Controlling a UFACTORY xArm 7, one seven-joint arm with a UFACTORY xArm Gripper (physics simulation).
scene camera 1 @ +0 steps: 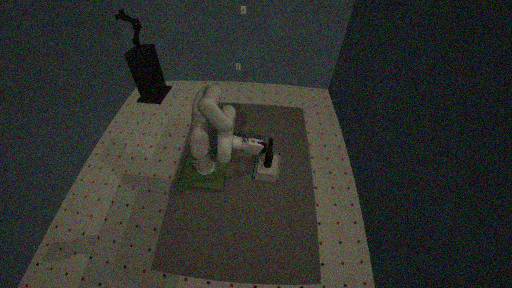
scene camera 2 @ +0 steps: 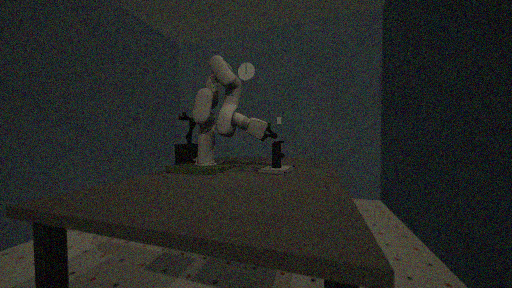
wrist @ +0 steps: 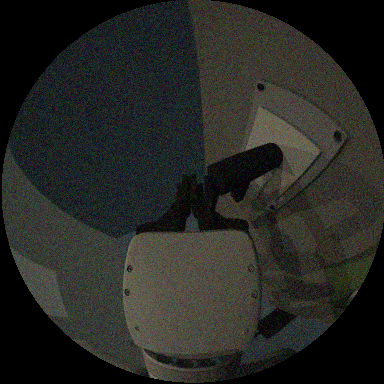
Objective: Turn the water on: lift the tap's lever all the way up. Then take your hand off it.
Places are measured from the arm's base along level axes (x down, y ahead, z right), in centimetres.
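Pixels of known places: gripper, fingertip midpoint: (scene camera 1: 271, 151) (scene camera 2: 277, 137) (wrist: 190, 181); arm's base, link origin: (scene camera 1: 205, 167) (scene camera 2: 205, 164).
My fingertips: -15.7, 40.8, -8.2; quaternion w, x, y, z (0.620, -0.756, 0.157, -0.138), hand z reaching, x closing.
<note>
Ahead of a thing's pixels: the offset from my fingertips to its top centre, as dx, dy, dz. "*": to the spot under its first point. Level surfaces: height alone.
The tap {* +4.3, -0.6, +1.7} (scene camera 1: 269, 159) (scene camera 2: 276, 155) (wrist: 247, 162) is a dark upright column on a pale base plate {+16.8, -0.8, -0.8} (scene camera 1: 266, 177) (scene camera 2: 268, 170) (wrist: 300, 108). Its lever {+2.4, -0.8, -6.5} (scene camera 2: 278, 142) (wrist: 212, 181) is a thin dark piece across the column's top and looks about level in scene camera 2; its exact angle is hard to tell in the dim, grainy views. My gripper (scene camera 1: 265, 147) (scene camera 2: 275, 135) (wrist: 190, 181) is shut and empty. Its fingertips are just above and beside the lever end of the tap. I cannot tell whether they touch the lever.
The white arm (scene camera 1: 217, 115) (scene camera 2: 202, 105) stands on a green mat (scene camera 1: 200, 184) (scene camera 2: 186, 170) on the brown table {dx +18.0} (scene camera 1: 240, 230) (scene camera 2: 210, 210). A black box (scene camera 1: 145, 67) (scene camera 2: 185, 152) bearing a dark jointed shape stands behind the arm, at the left.
</note>
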